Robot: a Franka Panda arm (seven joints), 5 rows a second.
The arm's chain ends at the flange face. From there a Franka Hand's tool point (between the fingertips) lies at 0.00 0.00 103.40 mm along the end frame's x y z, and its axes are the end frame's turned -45 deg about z.
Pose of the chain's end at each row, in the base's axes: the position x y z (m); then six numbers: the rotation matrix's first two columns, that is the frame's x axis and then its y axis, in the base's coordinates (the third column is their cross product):
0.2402 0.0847 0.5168 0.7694 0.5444 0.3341 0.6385 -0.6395 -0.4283
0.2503 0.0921 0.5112 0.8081 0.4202 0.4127 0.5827 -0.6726 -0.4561
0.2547 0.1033 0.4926 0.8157 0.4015 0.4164 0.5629 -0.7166 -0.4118
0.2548 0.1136 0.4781 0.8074 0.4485 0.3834 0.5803 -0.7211 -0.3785
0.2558 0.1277 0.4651 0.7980 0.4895 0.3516 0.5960 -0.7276 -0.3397
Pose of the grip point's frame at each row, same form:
0.2382 0.1408 0.4300 0.0926 0.8371 0.5391 0.9955 -0.0672 -0.0666
0.2592 0.1551 0.4297 0.1594 0.7727 0.6143 0.9834 -0.1785 -0.0307
0.2685 0.1623 0.4088 0.1788 0.7906 0.5856 0.9748 -0.2228 0.0033
0.2658 0.1682 0.3910 0.1606 0.8270 0.5387 0.9813 -0.1928 0.0035
0.2651 0.1774 0.3749 0.1428 0.8606 0.4888 0.9857 -0.1684 0.0084

